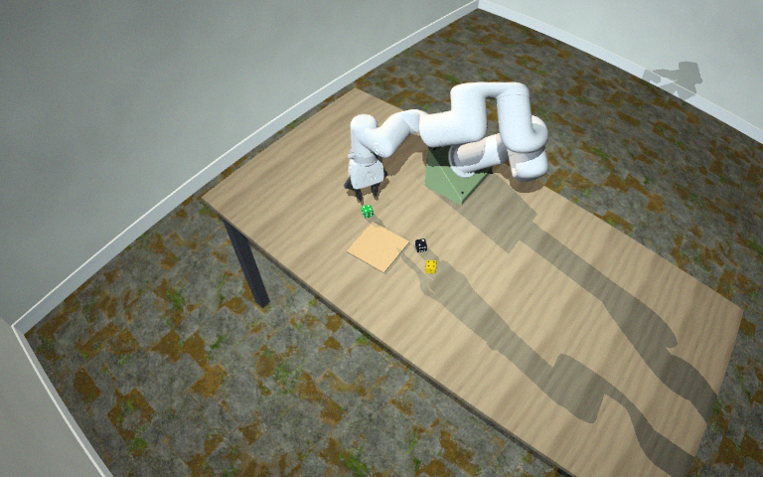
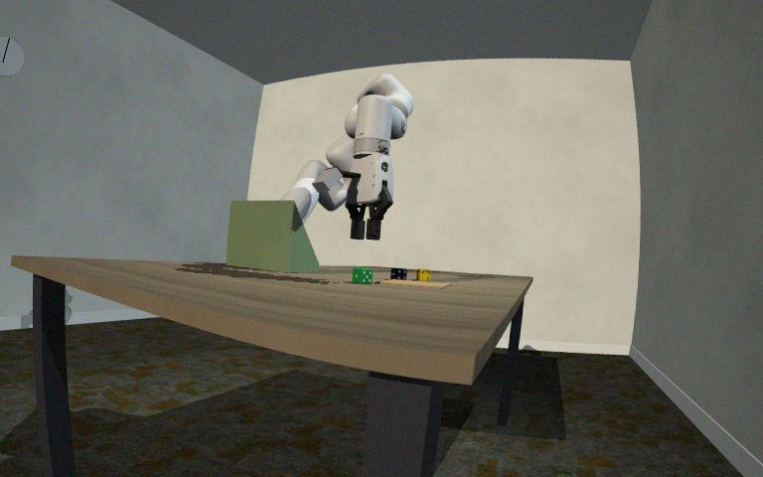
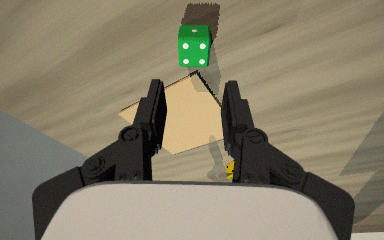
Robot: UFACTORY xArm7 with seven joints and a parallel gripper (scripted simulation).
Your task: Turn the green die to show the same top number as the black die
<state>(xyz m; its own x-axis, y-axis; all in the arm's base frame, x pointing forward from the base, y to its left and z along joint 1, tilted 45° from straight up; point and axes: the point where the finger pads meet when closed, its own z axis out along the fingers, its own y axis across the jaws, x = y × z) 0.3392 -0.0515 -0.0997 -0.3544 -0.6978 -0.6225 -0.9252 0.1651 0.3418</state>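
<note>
My hand is 90 mm above the green die. From my hand the other things lie so: black die: 20 mm behind, 220 mm to the left, 90 mm below; yellow die: 10 mm ahead, 290 mm to the left, 90 mm below; tan mat: 70 mm ahead, 120 mm to the left, 110 mm below.
</note>
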